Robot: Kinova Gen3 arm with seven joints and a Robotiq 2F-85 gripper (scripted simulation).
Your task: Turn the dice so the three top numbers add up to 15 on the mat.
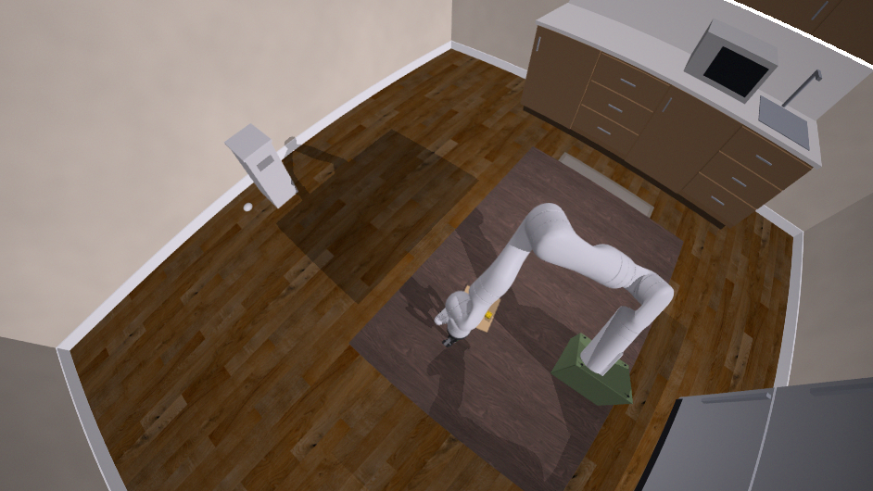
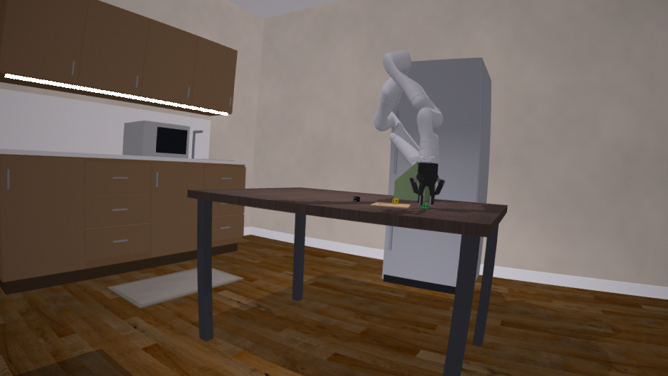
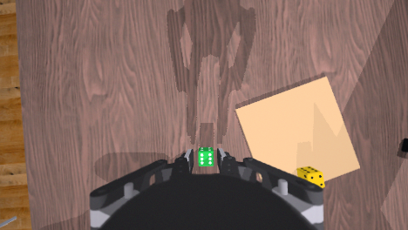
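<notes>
The green die lies 2 cm below my hand. Round my hand: black die: 30 cm to the right, 2 cm below; yellow die: 14 cm to the right, 3 cm behind, 2 cm below; tan mat: 13 cm to the right, 3 cm below, 2 cm ahead.
</notes>
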